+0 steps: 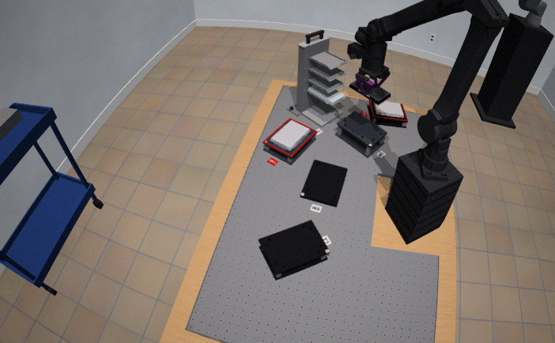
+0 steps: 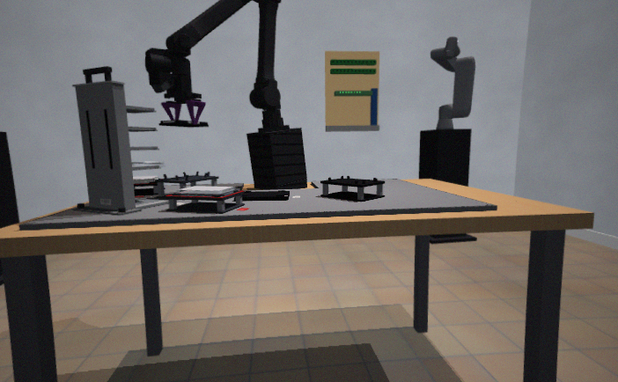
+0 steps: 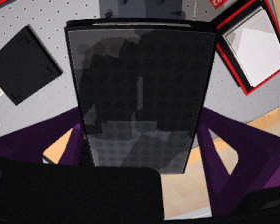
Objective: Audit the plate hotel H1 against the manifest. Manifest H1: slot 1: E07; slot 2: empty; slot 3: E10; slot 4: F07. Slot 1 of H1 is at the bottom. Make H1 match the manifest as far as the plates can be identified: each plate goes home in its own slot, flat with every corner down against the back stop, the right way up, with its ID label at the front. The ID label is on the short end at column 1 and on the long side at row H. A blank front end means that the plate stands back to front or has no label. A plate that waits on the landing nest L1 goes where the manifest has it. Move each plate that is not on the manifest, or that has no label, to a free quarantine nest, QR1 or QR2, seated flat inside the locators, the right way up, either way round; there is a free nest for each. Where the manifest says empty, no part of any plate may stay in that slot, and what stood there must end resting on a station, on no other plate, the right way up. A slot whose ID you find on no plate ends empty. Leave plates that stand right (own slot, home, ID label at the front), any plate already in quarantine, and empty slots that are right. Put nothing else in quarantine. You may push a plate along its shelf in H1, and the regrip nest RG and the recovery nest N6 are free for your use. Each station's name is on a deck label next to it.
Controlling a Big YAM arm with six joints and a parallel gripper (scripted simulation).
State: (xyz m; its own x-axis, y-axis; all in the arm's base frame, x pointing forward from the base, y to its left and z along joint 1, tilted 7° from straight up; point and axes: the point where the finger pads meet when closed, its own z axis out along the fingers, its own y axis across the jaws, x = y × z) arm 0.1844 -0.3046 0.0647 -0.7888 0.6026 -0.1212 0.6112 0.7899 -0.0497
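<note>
The N6 deck label is 14 cm ahead of my hand, 34 cm to the left of it and 24 cm below it. From my hand the other things lie so: RG label 8 cm behind, 6 cm to the left, 24 cm below; then dark plate right at my hand; then regrip nest 19 cm below.
</note>
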